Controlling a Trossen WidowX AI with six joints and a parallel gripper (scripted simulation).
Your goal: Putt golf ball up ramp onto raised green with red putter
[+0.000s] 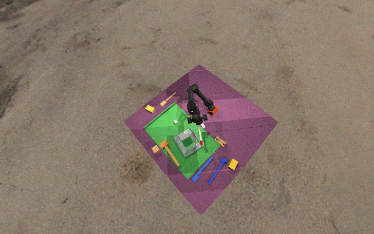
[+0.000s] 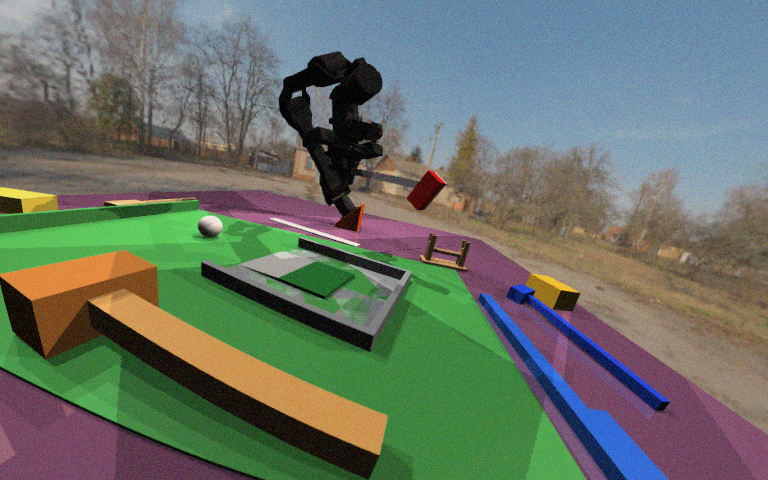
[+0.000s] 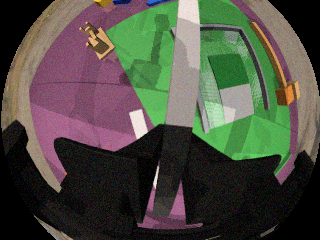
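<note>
The red putter lies 50 mm ahead of my gripper tip, 70 mm to the left of it and 30 mm above it. From my gripper tip the other things lie so: white strip (100 mm behind, 100 mm to the right, 150 mm below); then green mat (190 mm ahead, 70 mm to the right, 150 mm below); then white golf ball (120 mm ahead, 230 mm to the right, 130 mm below).
</note>
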